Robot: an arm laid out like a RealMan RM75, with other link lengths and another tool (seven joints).
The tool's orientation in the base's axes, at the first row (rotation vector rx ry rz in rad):
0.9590, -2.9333, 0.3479
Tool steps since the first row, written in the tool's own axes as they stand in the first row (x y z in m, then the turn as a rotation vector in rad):
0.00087, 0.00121, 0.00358, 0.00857, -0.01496, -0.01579
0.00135, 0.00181, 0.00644, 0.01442, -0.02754, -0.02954
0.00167, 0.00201, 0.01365, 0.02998, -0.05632, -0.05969
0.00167, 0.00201, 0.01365, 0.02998, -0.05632, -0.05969
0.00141, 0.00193, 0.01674, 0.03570, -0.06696, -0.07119
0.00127, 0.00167, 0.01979, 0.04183, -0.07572, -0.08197
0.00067, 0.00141, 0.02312, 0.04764, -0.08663, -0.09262
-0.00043, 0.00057, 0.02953, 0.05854, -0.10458, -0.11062
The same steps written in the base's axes. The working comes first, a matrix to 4 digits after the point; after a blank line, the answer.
The tool's axes in the first row as the columns of a matrix, in the base's axes (used below as rounded here):
-0.8087, -0.5872, 0.0352
-0.5791, 0.7843, -0.2226
0.1031, -0.2004, -0.9743

-0.00129, -0.00035, -0.00364, 0.00130, -0.01318, 0.01927
-0.00193, -0.00080, -0.00650, 0.00347, -0.02337, 0.03579
-0.00205, -0.00243, -0.01353, 0.00673, -0.04825, 0.07253
-0.00205, -0.00243, -0.01353, 0.00673, -0.04825, 0.07253
-0.00168, -0.00303, -0.01655, 0.00794, -0.05734, 0.08646
-0.00131, -0.00383, -0.01949, 0.00775, -0.06536, 0.09935
-0.00056, -0.00443, -0.02274, 0.00908, -0.07492, 0.11251
0.00105, -0.00588, -0.02893, 0.01017, -0.09130, 0.13477

